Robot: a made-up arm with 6 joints.
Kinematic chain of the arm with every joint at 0, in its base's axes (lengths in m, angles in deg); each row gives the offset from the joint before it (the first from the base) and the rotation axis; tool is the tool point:
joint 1: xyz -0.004 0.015 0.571 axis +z
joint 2: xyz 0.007 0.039 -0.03 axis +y
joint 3: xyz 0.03 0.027 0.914 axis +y
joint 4: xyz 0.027 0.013 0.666 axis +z
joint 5: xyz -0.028 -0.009 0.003 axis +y
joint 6: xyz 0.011 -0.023 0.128 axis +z
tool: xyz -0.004 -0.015 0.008
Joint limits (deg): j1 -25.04..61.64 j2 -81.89..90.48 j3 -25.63..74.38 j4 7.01..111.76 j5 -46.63..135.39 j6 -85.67..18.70
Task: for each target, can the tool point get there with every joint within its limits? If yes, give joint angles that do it. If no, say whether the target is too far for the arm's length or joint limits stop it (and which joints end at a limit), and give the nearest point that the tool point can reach.
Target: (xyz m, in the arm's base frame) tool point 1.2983 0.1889 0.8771
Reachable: yes | joints -0.66 47.97 61.31 99.27 102.21 -68.92
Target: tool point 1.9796 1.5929 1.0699
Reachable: no: too far | nearest point 1.3233 1.0708 0.8944 | short by 0.857 m
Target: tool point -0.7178 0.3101 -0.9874
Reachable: no: joint limits stop it (at a limit: joint 1, joint 2, joint 3, joint 6) | nearest point 0.3503 0.9451 -0.2208 | short by 1.460 m
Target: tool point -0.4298 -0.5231 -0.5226
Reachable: no: joint limits stop it (at a limit: joint 2, joint 3, joint 4, joint 5) | nearest point -0.9896 -1.2306 0.3774 | short by 1.274 m
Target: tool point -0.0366 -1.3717 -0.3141
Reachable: no: joint limits stop it (at a limit: joint 1, joint 2, joint 3, joint 5) | nearest point -0.7572 -1.3905 0.3962 | short by 1.012 m
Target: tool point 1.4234 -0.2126 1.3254
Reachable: yes | joints -10.51 42.88 34.69 37.97 5.52 -40.35
